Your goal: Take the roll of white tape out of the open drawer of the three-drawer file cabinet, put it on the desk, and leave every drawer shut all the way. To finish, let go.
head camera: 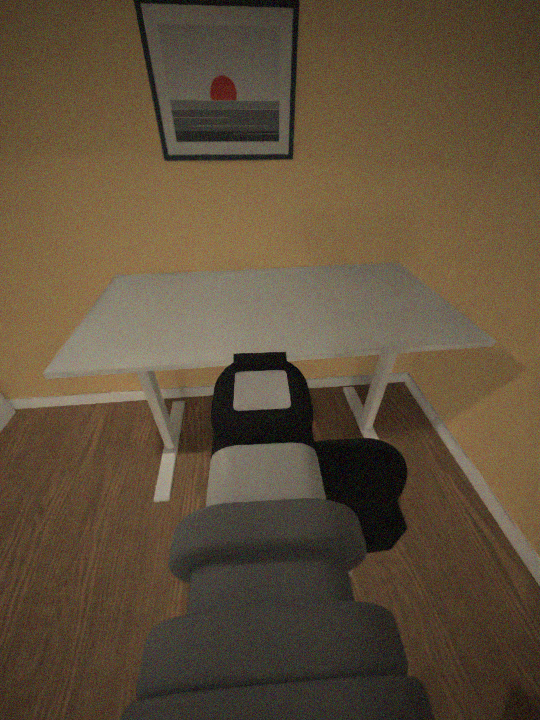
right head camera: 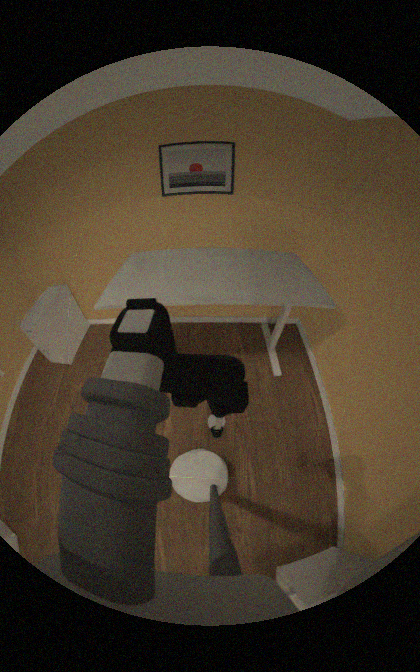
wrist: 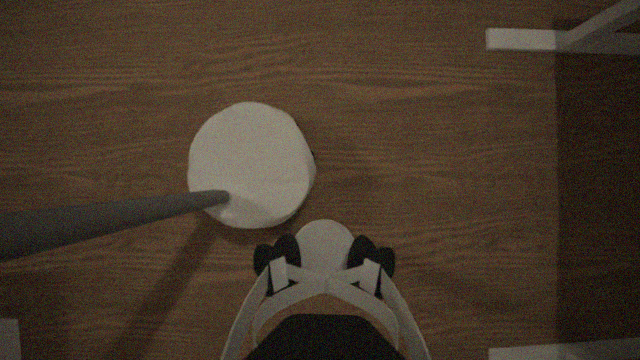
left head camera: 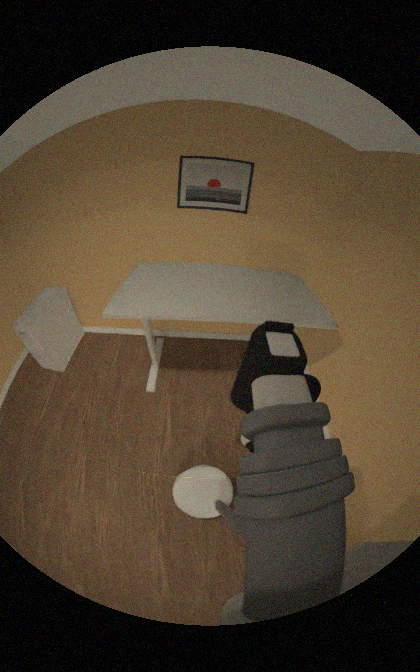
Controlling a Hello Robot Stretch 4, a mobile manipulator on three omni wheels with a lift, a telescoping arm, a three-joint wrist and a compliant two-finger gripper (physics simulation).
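My gripper [wrist: 324, 254] [right head camera: 216, 431] is shut on the roll of white tape [wrist: 325, 237] [right head camera: 216, 421], which shows between the dark fingertips in the wrist view. The gripper hangs below the wrist, above the floor and in front of the desk [head camera: 261, 314] [left head camera: 215, 295] [right head camera: 215, 277]. In the head view the arm hides the fingers. Part of a pale box-shaped piece [right head camera: 312, 575] shows at the bottom right of the right head view. I cannot tell whether it is the file cabinet or its drawer, nor how the drawers stand.
A white cabinet [left head camera: 50, 327] [right head camera: 55, 325] stands left of the desk. The desk's foot [wrist: 520, 39] shows in the wrist view. A round white disc [left head camera: 200, 487] [right head camera: 197, 475] [wrist: 250, 160] with a grey rod over it lies low beside the arm. A framed picture [head camera: 226, 122] hangs above the desk.
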